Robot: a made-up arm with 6 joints.
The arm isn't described. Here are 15 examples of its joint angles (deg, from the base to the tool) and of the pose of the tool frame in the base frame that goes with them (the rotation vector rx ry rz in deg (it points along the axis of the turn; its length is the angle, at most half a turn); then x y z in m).
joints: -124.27 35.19 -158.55 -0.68 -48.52 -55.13
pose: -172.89 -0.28 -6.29 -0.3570 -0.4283 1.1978
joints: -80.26 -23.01 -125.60 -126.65 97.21 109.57
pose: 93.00 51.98 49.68 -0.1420 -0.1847 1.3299
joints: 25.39 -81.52 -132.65 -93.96 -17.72 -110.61
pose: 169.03 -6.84 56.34 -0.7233 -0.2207 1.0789
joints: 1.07 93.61 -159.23 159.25 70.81 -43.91
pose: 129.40 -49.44 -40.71 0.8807 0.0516 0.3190
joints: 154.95 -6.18 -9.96 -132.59 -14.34 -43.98
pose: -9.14 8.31 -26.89 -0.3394 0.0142 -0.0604
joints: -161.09 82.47 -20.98 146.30 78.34 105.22
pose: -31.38 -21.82 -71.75 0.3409 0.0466 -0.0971
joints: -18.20 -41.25 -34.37 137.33 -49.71 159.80
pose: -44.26 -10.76 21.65 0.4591 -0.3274 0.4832
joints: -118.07 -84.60 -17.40 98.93 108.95 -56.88
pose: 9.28 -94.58 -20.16 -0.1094 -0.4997 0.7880
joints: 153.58 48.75 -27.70 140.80 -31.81 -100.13
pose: -50.49 -30.36 108.34 0.1276 -0.0118 -0.1052
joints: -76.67 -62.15 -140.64 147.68 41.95 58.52
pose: 105.32 -55.45 21.29 -0.1450 0.5681 1.2324
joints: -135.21 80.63 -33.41 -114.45 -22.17 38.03
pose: 51.22 -35.61 -61.62 0.2656 0.1521 -0.1220
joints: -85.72 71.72 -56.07 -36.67 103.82 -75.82
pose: 107.45 48.24 25.52 -0.1616 -0.0228 -0.1777
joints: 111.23 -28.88 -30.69 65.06 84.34 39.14
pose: -5.49 67.33 43.58 -0.3357 0.4611 0.3400
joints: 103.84 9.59 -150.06 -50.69 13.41 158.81
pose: 127.85 32.01 -14.50 -0.1701 0.3871 1.3381
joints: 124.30 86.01 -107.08 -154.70 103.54 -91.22
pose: 121.40 15.02 -2.58 -0.3591 0.5421 -0.0950
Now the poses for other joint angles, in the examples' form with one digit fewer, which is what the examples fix.
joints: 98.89 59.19 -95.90 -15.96 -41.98 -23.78
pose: 60.6 -77.2 115.5 -0.143 0.739 0.126
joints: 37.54 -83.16 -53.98 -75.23 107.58 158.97
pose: 46.7 -82.0 -141.1 0.250 -0.015 1.084
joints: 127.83 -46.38 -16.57 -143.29 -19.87 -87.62
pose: 30.2 37.2 5.2 -0.454 0.364 0.321
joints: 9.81 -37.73 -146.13 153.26 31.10 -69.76
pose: -114.1 108.7 -42.8 -0.286 -0.051 1.424
